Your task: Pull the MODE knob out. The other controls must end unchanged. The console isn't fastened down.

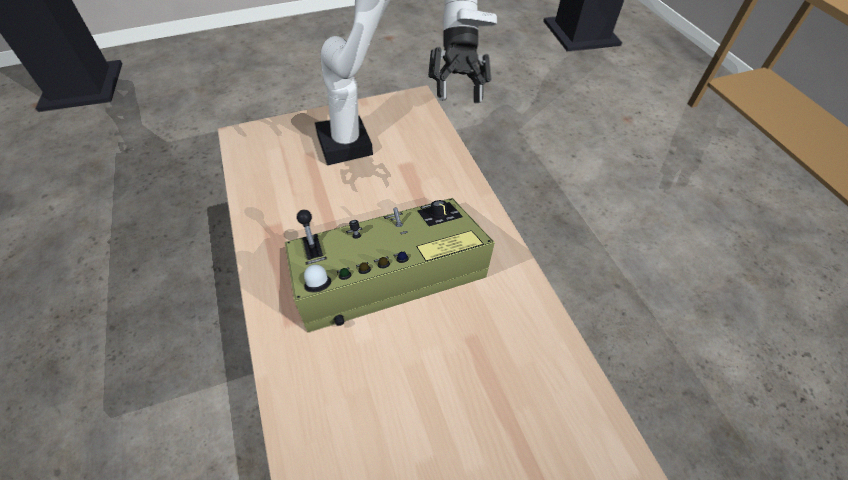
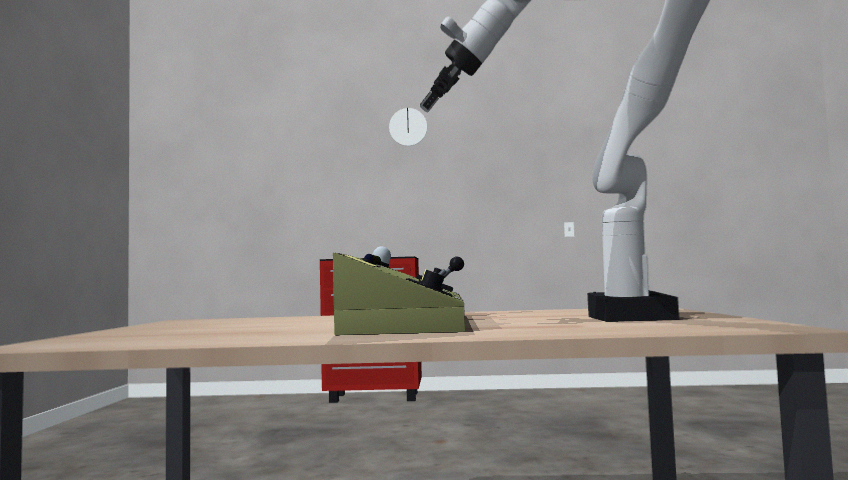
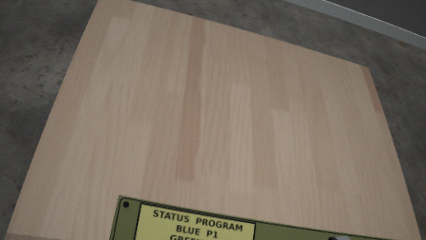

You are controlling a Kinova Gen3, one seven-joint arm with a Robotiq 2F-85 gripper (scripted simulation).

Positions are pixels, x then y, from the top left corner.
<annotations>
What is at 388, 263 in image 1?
An olive console.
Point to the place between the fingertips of the gripper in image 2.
At 423, 109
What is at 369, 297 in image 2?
An olive console.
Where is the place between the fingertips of the gripper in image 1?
460, 101
</annotations>
